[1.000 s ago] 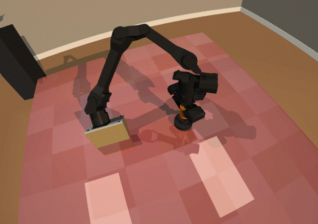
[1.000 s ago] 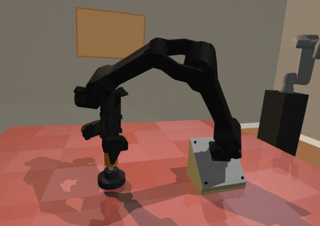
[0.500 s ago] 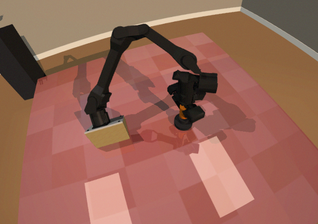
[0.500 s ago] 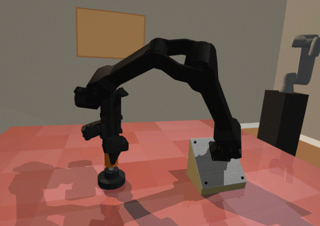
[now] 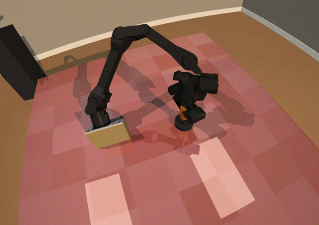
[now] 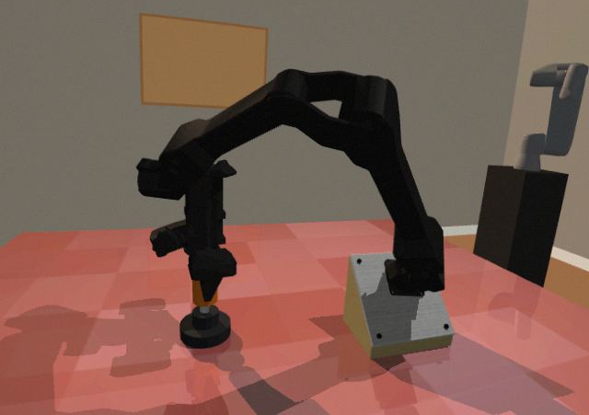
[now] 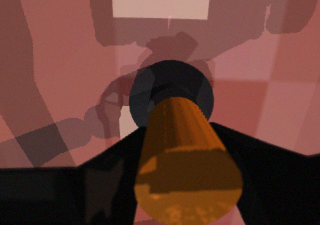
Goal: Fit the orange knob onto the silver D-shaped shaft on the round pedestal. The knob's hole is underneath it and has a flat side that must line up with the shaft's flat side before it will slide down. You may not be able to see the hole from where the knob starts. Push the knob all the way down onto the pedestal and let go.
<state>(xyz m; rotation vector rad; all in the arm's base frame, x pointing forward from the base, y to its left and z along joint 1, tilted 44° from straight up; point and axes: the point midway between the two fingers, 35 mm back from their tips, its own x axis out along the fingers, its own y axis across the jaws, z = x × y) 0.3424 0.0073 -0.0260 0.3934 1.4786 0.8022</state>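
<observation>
Now: the orange knob 30 mm above my gripper tip. The rest, counted from my gripper tip: pedestal (40 mm below).
</observation>
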